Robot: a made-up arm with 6 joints.
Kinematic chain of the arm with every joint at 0, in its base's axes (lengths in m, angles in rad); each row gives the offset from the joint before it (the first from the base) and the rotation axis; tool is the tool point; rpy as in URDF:
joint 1: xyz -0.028 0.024 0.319 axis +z
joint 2: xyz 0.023 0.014 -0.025 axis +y
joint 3: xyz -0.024 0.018 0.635 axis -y
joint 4: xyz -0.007 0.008 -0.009 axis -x
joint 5: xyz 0.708 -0.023 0 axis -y
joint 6: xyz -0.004 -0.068 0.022 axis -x
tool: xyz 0.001 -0.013 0.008 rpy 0 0 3.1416
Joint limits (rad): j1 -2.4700..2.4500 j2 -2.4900..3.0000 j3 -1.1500..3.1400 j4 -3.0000..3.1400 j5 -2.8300..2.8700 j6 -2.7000..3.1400
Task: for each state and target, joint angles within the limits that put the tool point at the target. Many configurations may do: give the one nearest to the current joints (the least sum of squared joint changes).
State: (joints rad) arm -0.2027 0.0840 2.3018 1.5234 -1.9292 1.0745
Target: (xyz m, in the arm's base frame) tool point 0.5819 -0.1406 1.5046
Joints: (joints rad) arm -0.3014 0.6966 1.8588 1.5041 -1.9258 1.0812
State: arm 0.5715 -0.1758 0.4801 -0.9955 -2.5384 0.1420
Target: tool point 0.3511 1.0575 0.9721
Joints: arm 1.2107 0.6455 1.0108 -1.0528 -2.4574 0.1789
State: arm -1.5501 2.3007 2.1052 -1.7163 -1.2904 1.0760
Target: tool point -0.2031 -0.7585 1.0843
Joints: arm -1.8352 1.5104 3.0185 -1.6729 -1.2751 1.0966
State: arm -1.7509 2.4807 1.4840 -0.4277 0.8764 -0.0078
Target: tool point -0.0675 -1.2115 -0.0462
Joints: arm -1.5511 2.1765 2.2154 -0.3092 0.8979 0.0347
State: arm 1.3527 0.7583 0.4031 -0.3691 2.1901 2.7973
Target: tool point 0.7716 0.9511 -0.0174
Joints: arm 0.8822 1.4865 0.9541 -0.3154 2.2361 2.8508
